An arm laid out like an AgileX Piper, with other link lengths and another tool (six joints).
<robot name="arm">
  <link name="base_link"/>
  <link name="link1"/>
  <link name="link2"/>
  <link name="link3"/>
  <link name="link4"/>
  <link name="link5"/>
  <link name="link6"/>
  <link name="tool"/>
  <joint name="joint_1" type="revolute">
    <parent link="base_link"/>
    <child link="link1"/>
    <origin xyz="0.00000 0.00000 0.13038" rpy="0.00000 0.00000 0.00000"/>
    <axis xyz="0 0 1"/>
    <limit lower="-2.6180" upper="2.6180"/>
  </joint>
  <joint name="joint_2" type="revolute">
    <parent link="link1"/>
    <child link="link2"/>
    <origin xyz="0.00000 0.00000 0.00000" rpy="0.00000 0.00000 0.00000"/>
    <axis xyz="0 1 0"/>
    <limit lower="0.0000" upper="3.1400"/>
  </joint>
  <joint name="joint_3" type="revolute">
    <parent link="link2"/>
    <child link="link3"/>
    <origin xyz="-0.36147 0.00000 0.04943" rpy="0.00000 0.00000 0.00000"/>
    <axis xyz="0 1 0"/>
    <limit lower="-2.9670" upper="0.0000"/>
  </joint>
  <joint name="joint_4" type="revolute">
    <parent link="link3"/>
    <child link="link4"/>
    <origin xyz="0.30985 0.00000 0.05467" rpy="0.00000 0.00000 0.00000"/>
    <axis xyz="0.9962 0 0.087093"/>
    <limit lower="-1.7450" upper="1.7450"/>
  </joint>
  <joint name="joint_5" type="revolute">
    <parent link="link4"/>
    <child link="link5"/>
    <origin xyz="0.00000 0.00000 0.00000" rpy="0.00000 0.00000 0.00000"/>
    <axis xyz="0 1 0"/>
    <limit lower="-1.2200" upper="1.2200"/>
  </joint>
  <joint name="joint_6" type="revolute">
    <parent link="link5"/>
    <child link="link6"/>
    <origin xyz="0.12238 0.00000 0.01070" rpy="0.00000 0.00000 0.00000"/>
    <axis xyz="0.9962 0 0.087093"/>
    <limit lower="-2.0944" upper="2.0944"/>
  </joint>
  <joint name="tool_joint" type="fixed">
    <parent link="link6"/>
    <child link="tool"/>
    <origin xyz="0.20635 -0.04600 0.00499" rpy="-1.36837 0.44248 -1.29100"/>
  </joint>
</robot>
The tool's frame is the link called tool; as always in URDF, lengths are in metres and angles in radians.
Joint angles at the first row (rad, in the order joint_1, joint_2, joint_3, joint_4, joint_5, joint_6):
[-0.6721 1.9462 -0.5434 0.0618 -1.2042 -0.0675]
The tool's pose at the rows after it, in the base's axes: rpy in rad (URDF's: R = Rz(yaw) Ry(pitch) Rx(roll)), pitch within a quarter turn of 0, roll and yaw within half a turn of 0; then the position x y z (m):
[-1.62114 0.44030 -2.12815 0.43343 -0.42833 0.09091]
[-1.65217 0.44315 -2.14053 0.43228 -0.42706 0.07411]
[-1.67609 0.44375 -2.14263 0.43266 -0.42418 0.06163]
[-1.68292 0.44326 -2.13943 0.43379 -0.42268 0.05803]
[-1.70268 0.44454 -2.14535 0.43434 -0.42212 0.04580]
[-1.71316 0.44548 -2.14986 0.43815 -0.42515 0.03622]
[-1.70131 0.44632 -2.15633 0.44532 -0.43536 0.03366]
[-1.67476 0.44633 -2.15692 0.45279 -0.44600 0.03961]
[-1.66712 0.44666 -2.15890 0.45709 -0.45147 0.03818]
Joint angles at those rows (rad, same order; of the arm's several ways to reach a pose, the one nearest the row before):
[-0.6721 1.9694 -0.5434 0.0615 -1.2043 -0.0675]
[-0.6721 1.9963 -0.5421 0.0606 -1.2043 -0.0675]
[-0.6721 2.0157 -0.5399 0.0522 -1.2043 -0.0675]
[-0.6721 2.0218 -0.5399 0.0460 -1.2043 -0.0675]
[-0.6721 2.0461 -0.5444 0.0434 -1.2063 -0.0675]
[-0.6721 2.0739 -0.5637 0.0434 -1.2052 -0.0675]
[-0.6721 2.1036 -0.6040 0.0551 -1.2052 -0.0675]
[-0.6721 2.1185 -0.6427 0.0673 -1.2052 -0.0675]
[-0.6721 2.1359 -0.6659 0.0727 -1.2062 -0.0675]

